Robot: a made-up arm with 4 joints. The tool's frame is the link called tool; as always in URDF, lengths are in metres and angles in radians.
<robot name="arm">
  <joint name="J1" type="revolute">
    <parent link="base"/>
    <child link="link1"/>
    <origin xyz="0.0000 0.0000 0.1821" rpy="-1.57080 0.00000 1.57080"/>
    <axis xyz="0 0 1"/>
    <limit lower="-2.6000" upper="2.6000" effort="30" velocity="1.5"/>
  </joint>
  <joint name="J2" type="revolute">
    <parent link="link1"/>
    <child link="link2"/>
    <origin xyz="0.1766 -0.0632 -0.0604" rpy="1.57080 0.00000 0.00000"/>
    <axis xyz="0 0 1"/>
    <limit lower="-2.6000" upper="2.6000" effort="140" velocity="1.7"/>
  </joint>
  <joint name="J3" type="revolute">
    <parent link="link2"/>
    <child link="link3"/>
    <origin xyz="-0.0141 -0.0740 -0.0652" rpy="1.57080 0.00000 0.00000"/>
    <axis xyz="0 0 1"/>
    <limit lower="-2.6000" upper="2.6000" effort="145" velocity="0.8"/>
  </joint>
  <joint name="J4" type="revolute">
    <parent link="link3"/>
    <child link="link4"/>
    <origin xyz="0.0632 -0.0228 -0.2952" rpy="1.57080 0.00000 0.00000"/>
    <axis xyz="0 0 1"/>
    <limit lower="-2.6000" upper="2.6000" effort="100" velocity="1.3"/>
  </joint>
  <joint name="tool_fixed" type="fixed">
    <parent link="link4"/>
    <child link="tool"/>
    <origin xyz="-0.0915 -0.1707 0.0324" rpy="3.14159 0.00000 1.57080"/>
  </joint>
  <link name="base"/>
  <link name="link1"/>
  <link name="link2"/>
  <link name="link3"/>
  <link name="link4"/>
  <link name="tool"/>
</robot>
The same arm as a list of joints. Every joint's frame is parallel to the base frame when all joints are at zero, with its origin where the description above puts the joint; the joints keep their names.
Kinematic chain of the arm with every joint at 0, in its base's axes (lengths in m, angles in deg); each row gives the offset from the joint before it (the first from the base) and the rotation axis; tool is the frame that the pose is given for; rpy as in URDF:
J1: xyz 0.0000 0.0000 0.1821 axis -x
J2: xyz 0.0604 0.1766 0.0632 axis +z
J3: xyz 0.0740 -0.0141 -0.0652 axis +x
J4: xyz -0.2952 0.0632 -0.0228 axis -z
tool: xyz -0.1707 -0.0915 -0.0324 rpy 0.00 0.00 0.00
Joint limits (deg, base to tool): -148.97..148.97 -148.97..148.97 -148.97..148.97 -148.97..148.97

